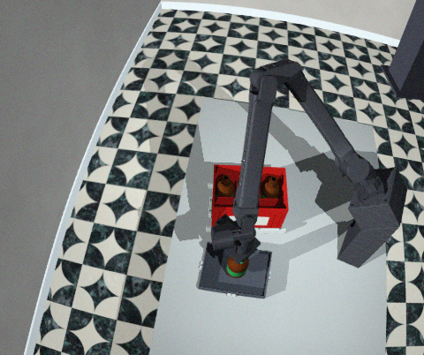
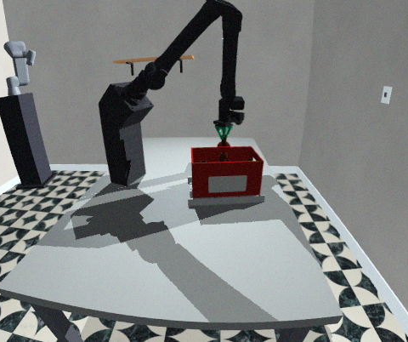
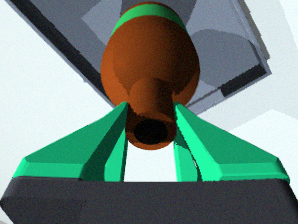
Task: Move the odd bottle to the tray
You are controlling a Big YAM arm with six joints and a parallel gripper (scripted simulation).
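The dark grey tray lies 16 cm below my hand. The rest, counted from my hand: crate: 27 cm to the right, 8 cm below, 6 cm behind; then glass bottle: 31 cm to the right, 8 cm below, 6 cm behind.
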